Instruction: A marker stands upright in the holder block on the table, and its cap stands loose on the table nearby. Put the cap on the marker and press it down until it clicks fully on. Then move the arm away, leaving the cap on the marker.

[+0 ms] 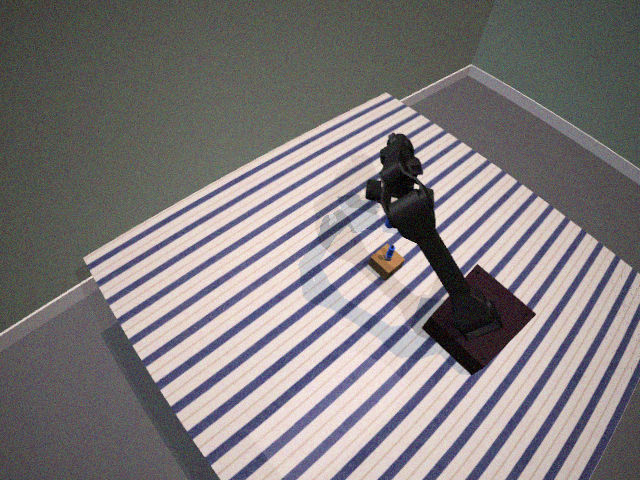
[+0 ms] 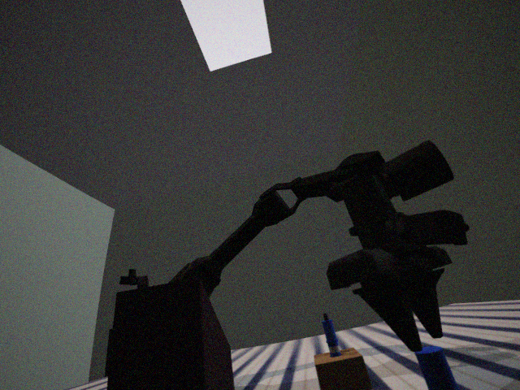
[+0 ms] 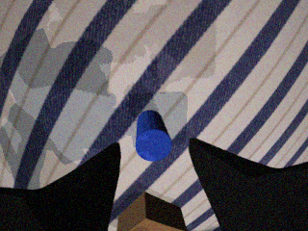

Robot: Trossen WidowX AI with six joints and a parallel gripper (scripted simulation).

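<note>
My gripper tip is now 3 cm above the blue cap. Also, from my gripper tip: brown holder block 12 cm to the left, 9 cm behind, 4 cm below.
</note>
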